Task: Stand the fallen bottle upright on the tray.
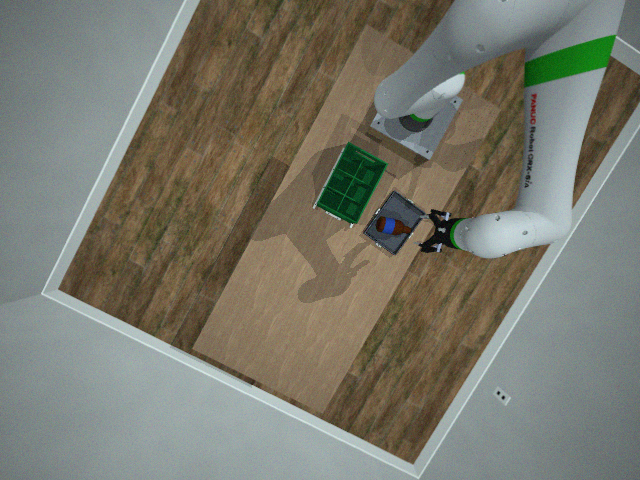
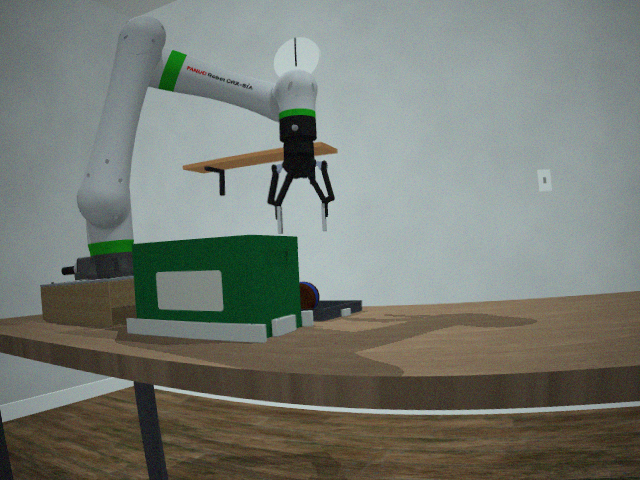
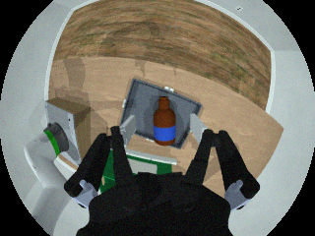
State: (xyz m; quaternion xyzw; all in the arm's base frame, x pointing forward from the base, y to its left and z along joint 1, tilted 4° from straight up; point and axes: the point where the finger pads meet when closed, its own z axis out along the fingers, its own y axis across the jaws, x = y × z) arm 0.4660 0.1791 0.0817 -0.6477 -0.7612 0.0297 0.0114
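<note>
Right now my hand is 18 cm above the bottle, 5 cm to the left of it and 1 cm short of it. Round my hand: green crate (32 cm to the right, 13 cm below, 8 cm behind); tray (20 cm below, 5 cm to the right, 1 cm behind).
</note>
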